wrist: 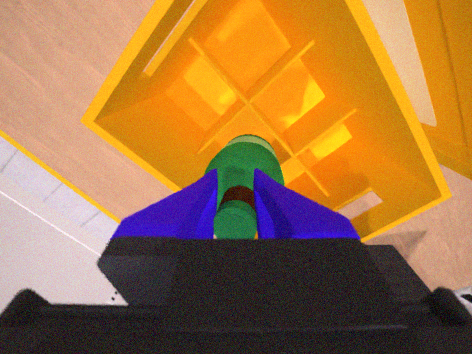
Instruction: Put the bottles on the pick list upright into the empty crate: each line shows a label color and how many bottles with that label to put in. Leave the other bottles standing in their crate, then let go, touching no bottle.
my gripper: 235,176
green bottle: 235,218
